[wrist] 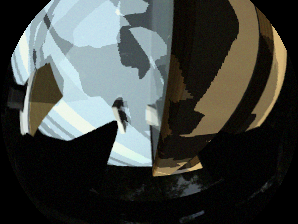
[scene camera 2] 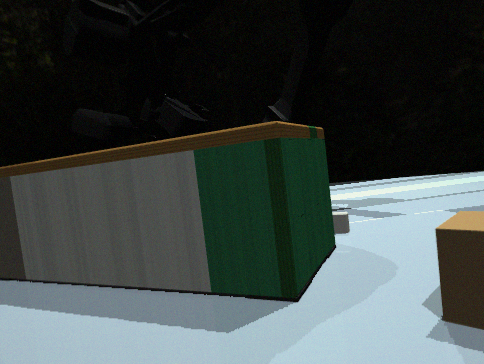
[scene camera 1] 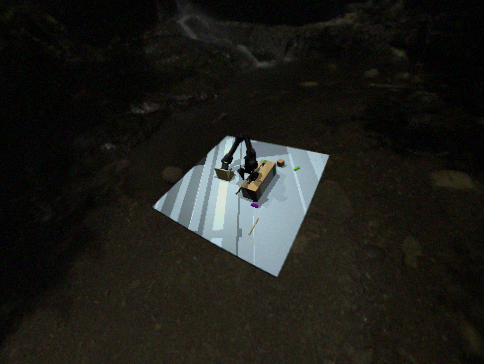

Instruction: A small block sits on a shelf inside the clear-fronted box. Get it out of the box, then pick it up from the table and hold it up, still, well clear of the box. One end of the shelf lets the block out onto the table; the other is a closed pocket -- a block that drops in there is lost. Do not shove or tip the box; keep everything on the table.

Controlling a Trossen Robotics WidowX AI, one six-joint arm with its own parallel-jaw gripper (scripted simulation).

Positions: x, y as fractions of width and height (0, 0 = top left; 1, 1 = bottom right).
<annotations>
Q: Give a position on a box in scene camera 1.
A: At 0.55, 0.47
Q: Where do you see a box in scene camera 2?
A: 0.51, 0.58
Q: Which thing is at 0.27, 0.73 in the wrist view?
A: My gripper.
</annotations>
